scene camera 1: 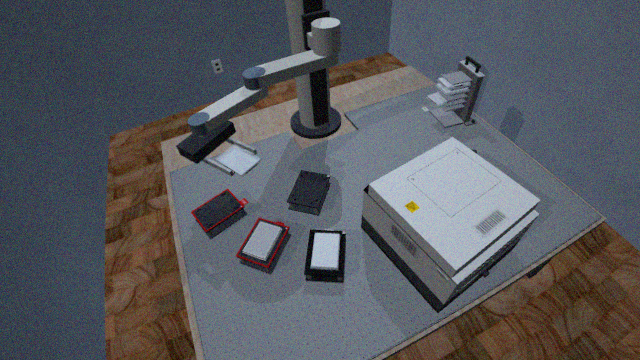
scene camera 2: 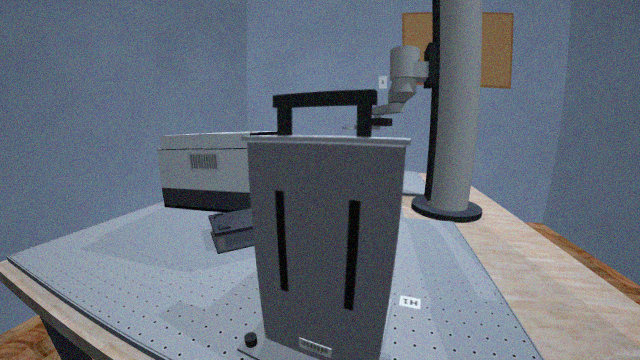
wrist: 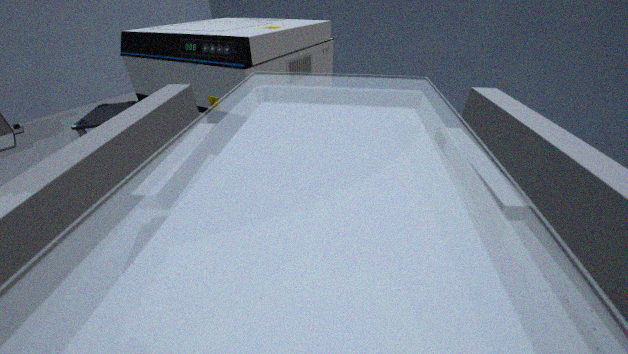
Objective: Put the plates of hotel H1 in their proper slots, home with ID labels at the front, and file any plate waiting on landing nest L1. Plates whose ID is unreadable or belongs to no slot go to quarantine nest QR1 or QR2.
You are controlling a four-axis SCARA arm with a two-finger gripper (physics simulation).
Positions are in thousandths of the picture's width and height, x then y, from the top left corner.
Scene:
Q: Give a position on a white plate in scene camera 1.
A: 412, 665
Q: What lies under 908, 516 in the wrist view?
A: My gripper.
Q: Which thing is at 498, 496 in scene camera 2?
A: A hotel back panel.

